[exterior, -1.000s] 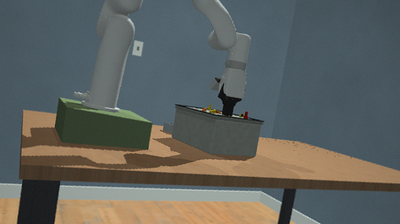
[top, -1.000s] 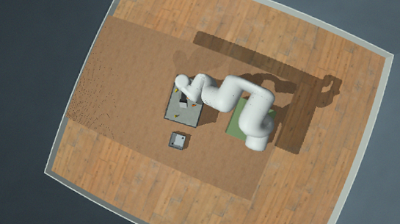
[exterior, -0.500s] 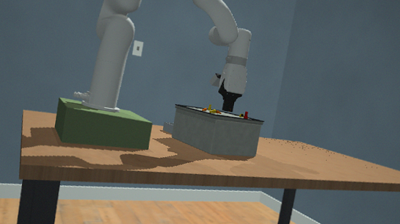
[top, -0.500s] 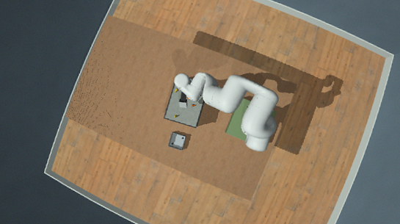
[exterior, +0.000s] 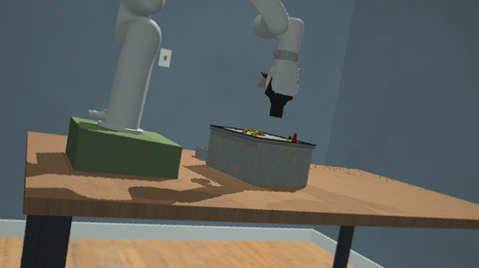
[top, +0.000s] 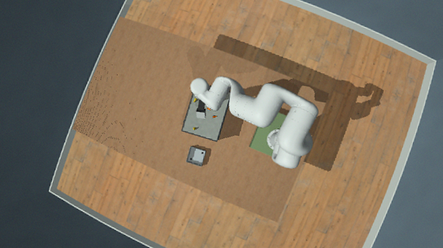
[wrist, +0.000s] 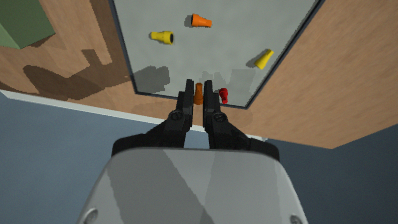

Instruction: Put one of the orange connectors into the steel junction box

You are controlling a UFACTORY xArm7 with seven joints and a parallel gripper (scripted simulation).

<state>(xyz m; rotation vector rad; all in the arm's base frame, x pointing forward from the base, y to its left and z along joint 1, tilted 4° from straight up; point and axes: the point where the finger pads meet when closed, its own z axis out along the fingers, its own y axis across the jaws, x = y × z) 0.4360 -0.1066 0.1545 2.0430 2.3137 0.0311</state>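
My hand is 10 mm short of the steel junction box, 350 mm to the right of it and 220 mm above it. Round my hand: yellow connector: 40 mm ahead, 180 mm to the left, 80 mm below; then grey tool case: 10 mm ahead, 70 mm to the left, 120 mm below.
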